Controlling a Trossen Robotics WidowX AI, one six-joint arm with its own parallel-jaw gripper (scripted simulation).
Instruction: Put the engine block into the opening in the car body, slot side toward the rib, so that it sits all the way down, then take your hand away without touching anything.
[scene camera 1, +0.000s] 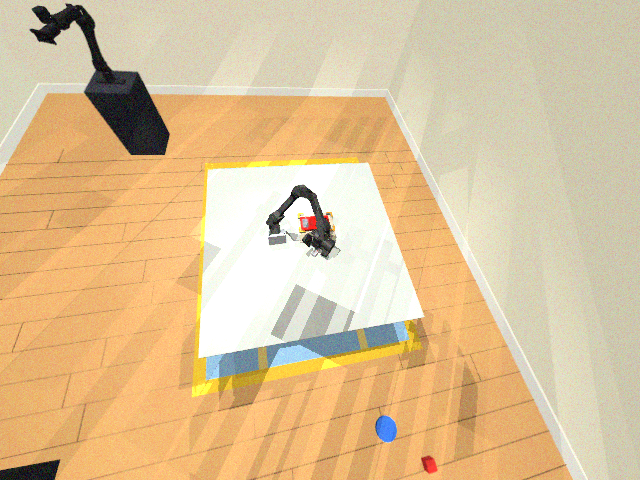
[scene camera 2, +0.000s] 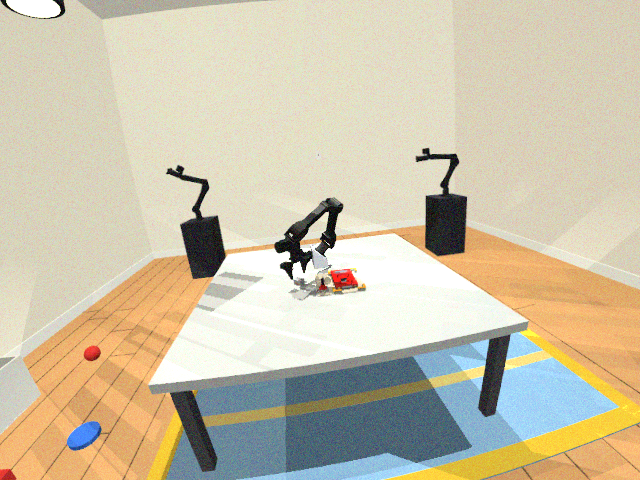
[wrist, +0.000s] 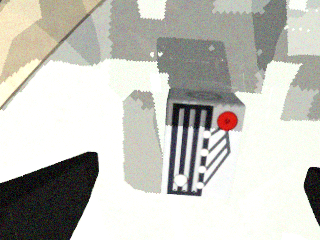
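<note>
Open and holding nothing, the gripper (wrist: 203, 170) shares the scene with an engine block (wrist: 202, 129).
</note>
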